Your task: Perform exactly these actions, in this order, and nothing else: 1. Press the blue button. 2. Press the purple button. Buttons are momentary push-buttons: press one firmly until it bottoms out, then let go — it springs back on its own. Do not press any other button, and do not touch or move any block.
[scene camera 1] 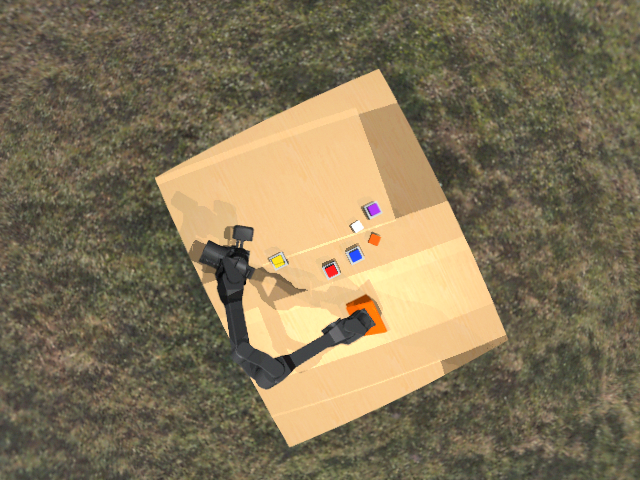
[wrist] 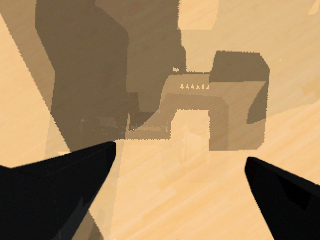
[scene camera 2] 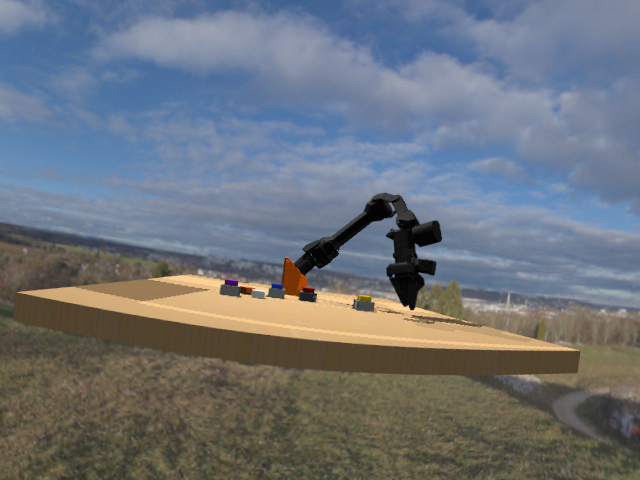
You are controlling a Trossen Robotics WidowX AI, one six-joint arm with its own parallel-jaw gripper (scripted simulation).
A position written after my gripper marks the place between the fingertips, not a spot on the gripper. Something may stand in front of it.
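Note:
My gripper (scene camera 2: 409, 308), visible also as the gripper (wrist: 179, 155), is open and holds nothing.

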